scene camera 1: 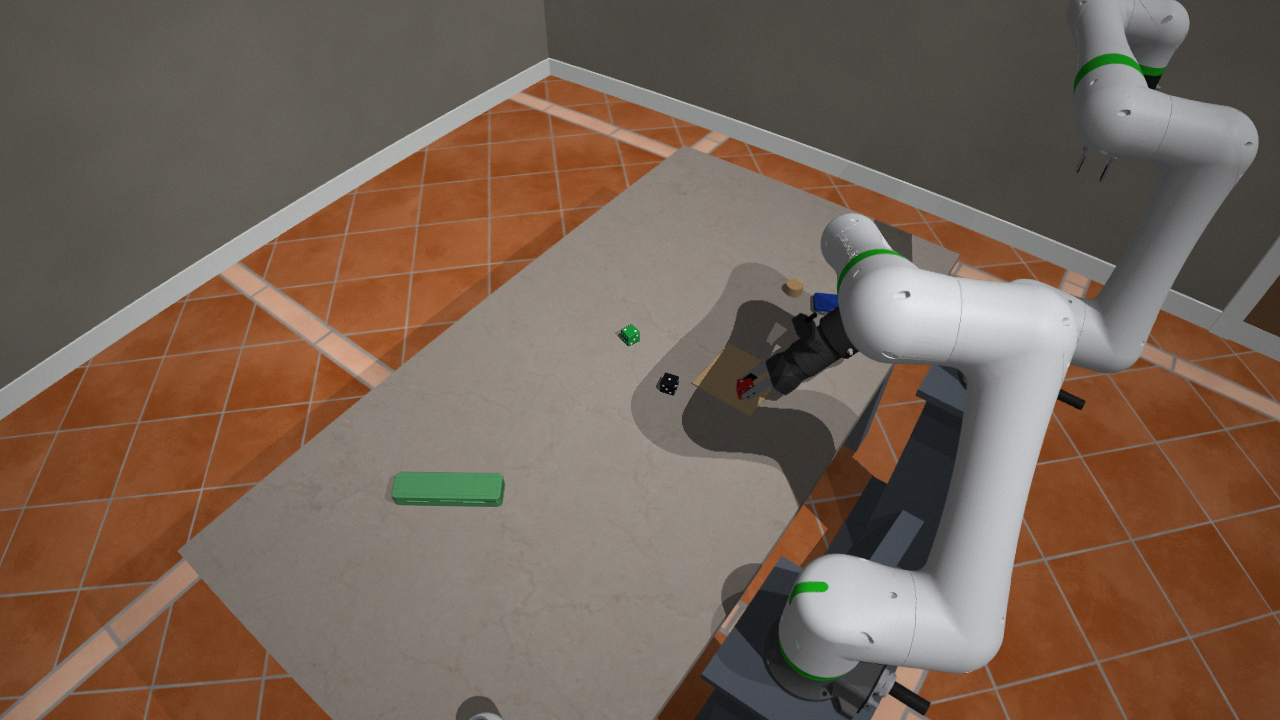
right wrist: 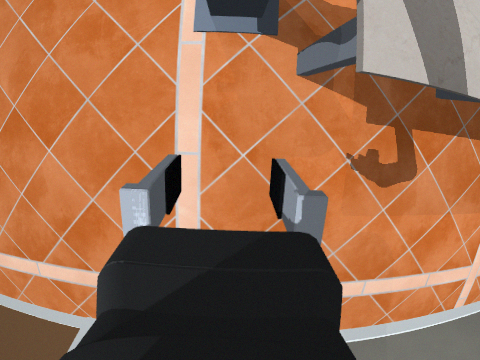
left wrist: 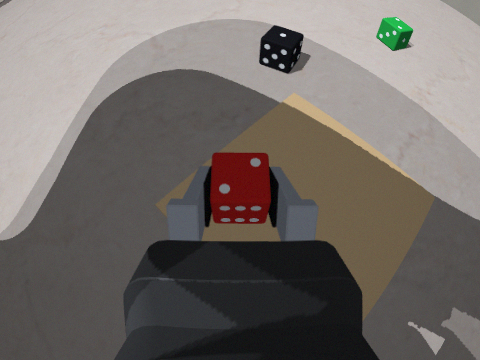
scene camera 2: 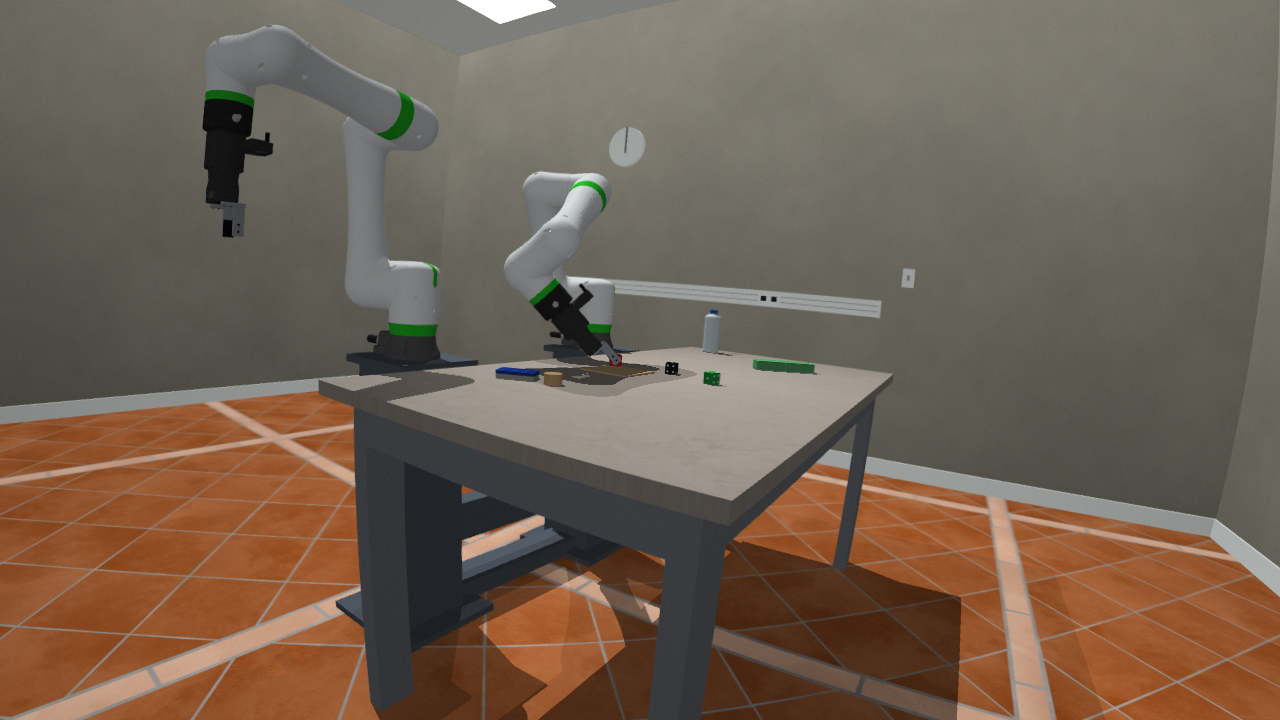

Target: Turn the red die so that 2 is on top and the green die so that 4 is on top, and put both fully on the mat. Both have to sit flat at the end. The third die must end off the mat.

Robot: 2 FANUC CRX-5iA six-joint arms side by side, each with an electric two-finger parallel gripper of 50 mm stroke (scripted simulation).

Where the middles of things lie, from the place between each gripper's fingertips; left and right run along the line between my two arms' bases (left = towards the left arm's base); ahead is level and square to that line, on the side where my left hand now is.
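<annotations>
My left gripper [scene camera 1: 742, 390] is 10 mm to the right of the red die [left wrist: 240, 193] and 10 mm above it. The black die [left wrist: 280, 48] is 90 mm to the left of my left hand, 130 mm ahead of it and 20 mm below it. The green box [scene camera 1: 410, 488] is 280 mm ahead of my left hand, 540 mm to the left of it and 20 mm below it; the tan mat [scene camera 1: 719, 379] is 30 mm to the right of my left hand, 40 mm ahead of it and 30 mm below it.
The tan mat is 830 mm to the left of my right hand [scene camera 2: 232, 236], 390 mm ahead of it and 290 mm below it. The red die is 860 mm to the left of my right hand, 350 mm ahead of it and 260 mm below it; the black die is 940 mm to the left of my right hand, 480 mm ahead of it and 270 mm below it.
</annotations>
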